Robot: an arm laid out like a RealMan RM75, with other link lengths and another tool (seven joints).
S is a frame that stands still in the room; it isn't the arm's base.
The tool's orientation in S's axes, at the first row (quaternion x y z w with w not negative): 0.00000, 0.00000, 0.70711, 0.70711
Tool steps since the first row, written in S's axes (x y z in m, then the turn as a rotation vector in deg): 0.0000, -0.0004, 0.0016, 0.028, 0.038, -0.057; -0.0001, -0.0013, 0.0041, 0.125, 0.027, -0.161; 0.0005, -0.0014, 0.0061, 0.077, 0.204, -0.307; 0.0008, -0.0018, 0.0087, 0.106, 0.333, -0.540; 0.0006, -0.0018, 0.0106, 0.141, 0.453, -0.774; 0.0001, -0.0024, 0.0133, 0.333, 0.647, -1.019
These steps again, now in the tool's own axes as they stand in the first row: -0.0004, 0.0000, 0.0016, 0.038, -0.028, -0.057; -0.0013, 0.0001, 0.0041, 0.027, -0.125, -0.161; -0.0014, -0.0005, 0.0061, 0.204, -0.077, -0.307; -0.0018, -0.0008, 0.0087, 0.333, -0.106, -0.540; -0.0018, -0.0006, 0.0106, 0.453, -0.141, -0.774; -0.0024, -0.0001, 0.0133, 0.647, -0.333, -1.019
